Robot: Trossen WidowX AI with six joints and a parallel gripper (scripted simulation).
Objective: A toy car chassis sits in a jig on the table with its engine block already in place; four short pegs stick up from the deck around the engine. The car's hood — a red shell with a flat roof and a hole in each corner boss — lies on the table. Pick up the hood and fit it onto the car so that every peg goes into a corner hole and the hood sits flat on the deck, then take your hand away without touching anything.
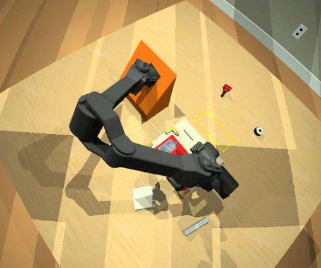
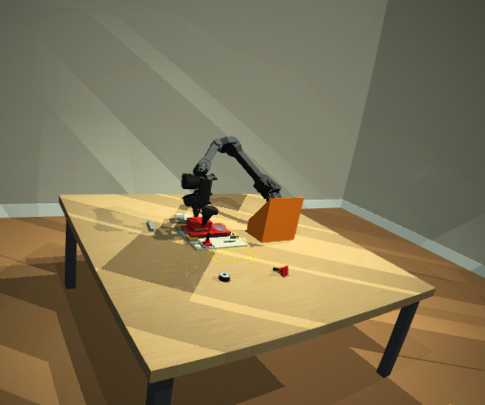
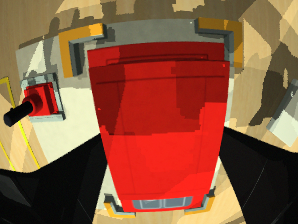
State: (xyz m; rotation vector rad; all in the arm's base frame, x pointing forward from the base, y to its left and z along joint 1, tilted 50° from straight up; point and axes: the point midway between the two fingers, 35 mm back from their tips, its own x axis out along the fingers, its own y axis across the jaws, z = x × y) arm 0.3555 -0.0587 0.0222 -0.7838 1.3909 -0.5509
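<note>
Right now the red hood is 10 mm above my gripper tip. Also, from my gripper tip: grey bar (190 mm ahead, 80 mm to the right, 50 mm below); then grey engine block (30 mm below); then white pad (190 mm to the right, 50 mm below).
</note>
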